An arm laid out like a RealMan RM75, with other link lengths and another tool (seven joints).
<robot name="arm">
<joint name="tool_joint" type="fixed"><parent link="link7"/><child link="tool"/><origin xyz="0.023 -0.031 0.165" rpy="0.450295 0 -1.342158"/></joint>
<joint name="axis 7" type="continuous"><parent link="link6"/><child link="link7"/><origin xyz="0 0 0.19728" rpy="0 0 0"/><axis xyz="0 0 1"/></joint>
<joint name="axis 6" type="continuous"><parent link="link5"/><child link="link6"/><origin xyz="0 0 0" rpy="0 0 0"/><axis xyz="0 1 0"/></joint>
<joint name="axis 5" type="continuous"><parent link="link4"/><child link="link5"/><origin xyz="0 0 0.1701" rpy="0 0 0"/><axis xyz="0 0 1"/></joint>
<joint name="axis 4" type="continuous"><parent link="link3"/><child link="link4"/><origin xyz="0 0 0" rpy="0 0 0"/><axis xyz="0 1 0"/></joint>
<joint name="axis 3" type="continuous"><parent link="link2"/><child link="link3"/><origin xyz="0 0 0.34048" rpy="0 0 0"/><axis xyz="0 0 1"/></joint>
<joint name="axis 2" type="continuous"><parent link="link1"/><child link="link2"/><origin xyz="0 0 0" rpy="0 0 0"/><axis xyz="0 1 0"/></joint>
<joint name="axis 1" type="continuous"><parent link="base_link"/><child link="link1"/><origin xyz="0 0 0.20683" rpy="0 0 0"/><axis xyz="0 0 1"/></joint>
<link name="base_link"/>
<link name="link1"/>
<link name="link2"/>
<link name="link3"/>
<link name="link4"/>
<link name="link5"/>
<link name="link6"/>
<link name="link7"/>
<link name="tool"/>
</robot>
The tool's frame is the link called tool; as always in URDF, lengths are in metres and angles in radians. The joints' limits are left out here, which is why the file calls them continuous.
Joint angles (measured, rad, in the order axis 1, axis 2, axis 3, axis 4, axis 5, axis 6, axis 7), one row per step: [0.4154 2.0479 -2.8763 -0.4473 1.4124 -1.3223 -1.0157]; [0.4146 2.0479 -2.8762 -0.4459 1.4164 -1.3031 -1.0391]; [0.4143 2.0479 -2.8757 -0.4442 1.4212 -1.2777 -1.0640]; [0.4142 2.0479 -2.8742 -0.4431 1.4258 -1.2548 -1.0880]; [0.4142 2.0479 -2.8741 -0.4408 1.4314 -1.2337 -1.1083]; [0.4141 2.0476 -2.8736 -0.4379 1.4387 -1.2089 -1.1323]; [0.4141 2.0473 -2.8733 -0.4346 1.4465 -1.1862 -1.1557]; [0.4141 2.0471 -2.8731 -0.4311 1.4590 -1.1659 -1.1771]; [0.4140 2.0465 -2.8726 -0.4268 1.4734 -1.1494 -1.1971]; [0.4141 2.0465 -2.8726 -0.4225 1.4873 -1.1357 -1.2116]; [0.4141 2.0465 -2.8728 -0.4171 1.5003 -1.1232 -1.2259]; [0.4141 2.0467 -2.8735 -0.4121 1.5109 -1.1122 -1.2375]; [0.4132 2.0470 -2.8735 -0.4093 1.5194 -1.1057 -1.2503]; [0.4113 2.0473 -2.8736 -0.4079 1.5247 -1.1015 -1.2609]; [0.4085 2.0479 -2.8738 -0.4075 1.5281 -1.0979 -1.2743]
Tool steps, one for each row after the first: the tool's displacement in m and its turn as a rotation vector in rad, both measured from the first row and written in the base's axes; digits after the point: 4 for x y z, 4 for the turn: [0.0052 0.0009 -0.0040 -0.0060 -0.0271 -0.0144]; [0.0118 0.0021 -0.0095 -0.0160 -0.0570 -0.0324]; [0.0178 0.0033 -0.0141 -0.0243 -0.0845 -0.0486]; [0.0238 0.0042 -0.0183 -0.0327 -0.1092 -0.0641]; [0.0313 0.0051 -0.0228 -0.0422 -0.1383 -0.0829]; [0.0386 0.0059 -0.0265 -0.0505 -0.1664 -0.1005]; [0.0467 0.0066 -0.0287 -0.0558 -0.1901 -0.1206]; [0.0550 0.0073 -0.0291 -0.0573 -0.2117 -0.1406]; [0.0623 0.0078 -0.0292 -0.0587 -0.2269 -0.1587]; [0.0694 0.0081 -0.0290 -0.0596 -0.2430 -0.1757]; [0.0754 0.0082 -0.0293 -0.0615 -0.2567 -0.1898]; [0.0798 0.0080 -0.0289 -0.0608 -0.2692 -0.2003]; [0.0830 0.0073 -0.0288 -0.0606 -0.2791 -0.2078]; [0.0857 0.0061 -0.0294 -0.0610 -0.2914 -0.2135]
